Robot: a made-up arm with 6 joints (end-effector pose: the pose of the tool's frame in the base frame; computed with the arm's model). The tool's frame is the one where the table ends.
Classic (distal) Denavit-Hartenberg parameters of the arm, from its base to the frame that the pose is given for. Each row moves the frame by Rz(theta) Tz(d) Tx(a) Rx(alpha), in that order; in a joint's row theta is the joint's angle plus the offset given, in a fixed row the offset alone. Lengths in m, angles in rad.
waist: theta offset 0  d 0.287  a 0  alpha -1.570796
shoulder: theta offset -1.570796  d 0  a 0.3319  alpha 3.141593
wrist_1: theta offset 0  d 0  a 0  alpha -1.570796
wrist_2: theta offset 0  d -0.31  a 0  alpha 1.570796
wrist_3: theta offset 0  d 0.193  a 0  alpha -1.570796
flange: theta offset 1.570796  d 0  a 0  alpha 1.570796
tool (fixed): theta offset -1.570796  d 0  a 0  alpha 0
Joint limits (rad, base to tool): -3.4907..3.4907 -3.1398..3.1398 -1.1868..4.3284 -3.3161..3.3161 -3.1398..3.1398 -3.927..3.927
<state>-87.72 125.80 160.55 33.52 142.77 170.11</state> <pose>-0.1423 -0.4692 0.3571 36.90 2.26 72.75</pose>
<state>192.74 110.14 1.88 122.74 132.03 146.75</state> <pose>-0.3365 -0.1831 -0.1725 -122.75 -49.61 -61.89</pose>
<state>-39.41 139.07 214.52 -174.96 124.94 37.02</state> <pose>0.3629 -0.0494 0.3320 141.04 49.42 -45.77</pose>
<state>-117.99 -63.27 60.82 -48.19 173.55 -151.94</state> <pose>0.0511 0.3704 0.7736 95.61 59.87 -127.59</pose>
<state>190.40 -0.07 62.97 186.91 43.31 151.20</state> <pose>-0.1236 -0.2175 0.8847 25.48 -19.87 -174.63</pose>
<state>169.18 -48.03 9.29 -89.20 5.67 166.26</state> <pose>-0.0811 0.0182 0.6657 -68.28 -56.96 158.74</pose>
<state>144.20 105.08 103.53 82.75 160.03 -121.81</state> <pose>-0.5012 0.3915 0.3837 25.52 -3.93 -55.65</pose>
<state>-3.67 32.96 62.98 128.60 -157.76 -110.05</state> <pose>0.3805 0.0963 0.8512 65.58 14.99 -165.84</pose>
